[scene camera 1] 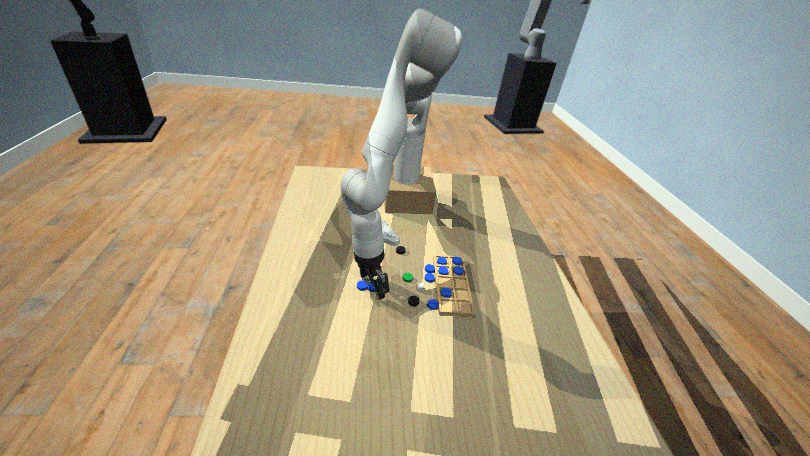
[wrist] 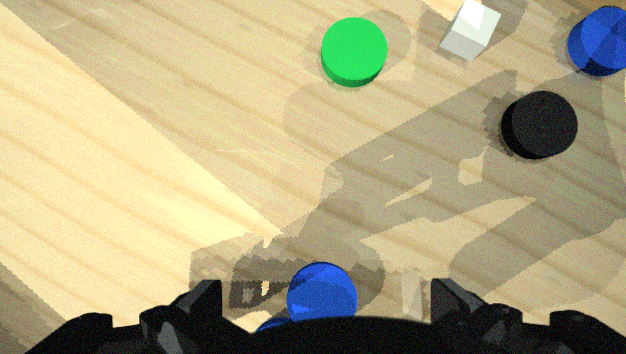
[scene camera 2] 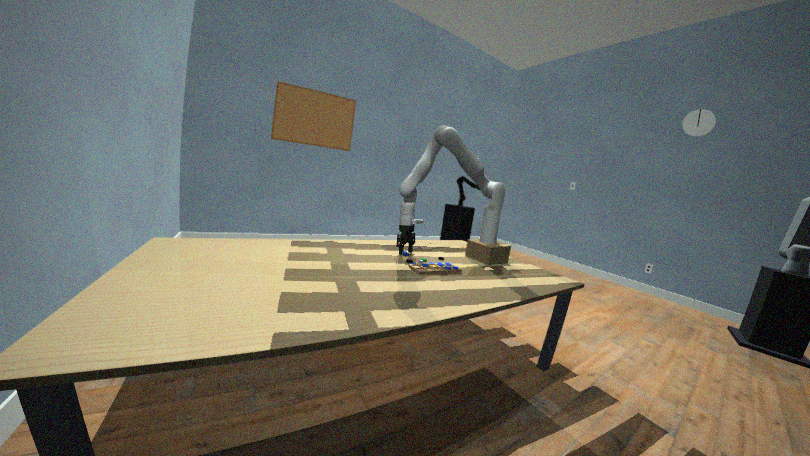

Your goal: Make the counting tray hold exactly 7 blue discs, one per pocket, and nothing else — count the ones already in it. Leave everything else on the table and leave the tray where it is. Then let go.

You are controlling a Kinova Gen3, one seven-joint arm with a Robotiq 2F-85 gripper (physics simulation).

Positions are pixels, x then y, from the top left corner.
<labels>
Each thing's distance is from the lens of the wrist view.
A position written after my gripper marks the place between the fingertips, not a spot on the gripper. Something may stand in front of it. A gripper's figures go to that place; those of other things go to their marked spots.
my gripper (wrist: 326, 302): 17 cm
green disc (wrist: 353, 51): 18 cm
small white cube (wrist: 467, 35): 19 cm
blue disc (wrist: 320, 289): 17 cm
</labels>
